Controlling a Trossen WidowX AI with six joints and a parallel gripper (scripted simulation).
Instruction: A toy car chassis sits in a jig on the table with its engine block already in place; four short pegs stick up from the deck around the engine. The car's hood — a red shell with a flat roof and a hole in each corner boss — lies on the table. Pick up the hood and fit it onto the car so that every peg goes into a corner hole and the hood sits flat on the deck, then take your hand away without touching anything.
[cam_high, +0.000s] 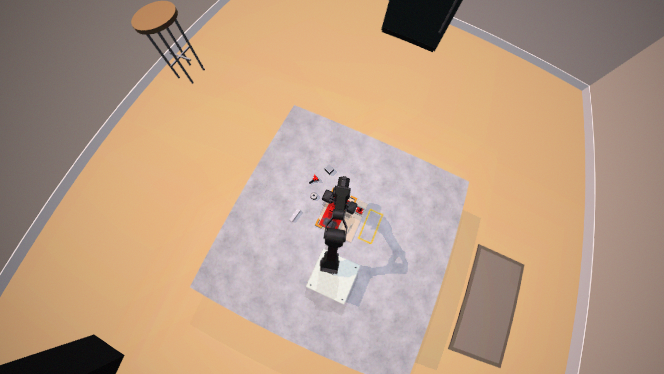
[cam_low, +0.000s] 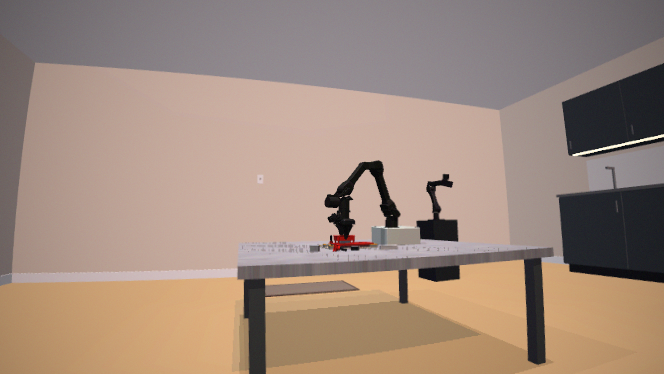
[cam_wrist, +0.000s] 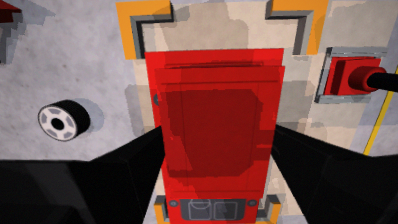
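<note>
My gripper tip is now 10 mm below the red hood. Round my gripper tip: beige jig plate 30 mm behind, 30 mm to the right, 40 mm below.
</note>
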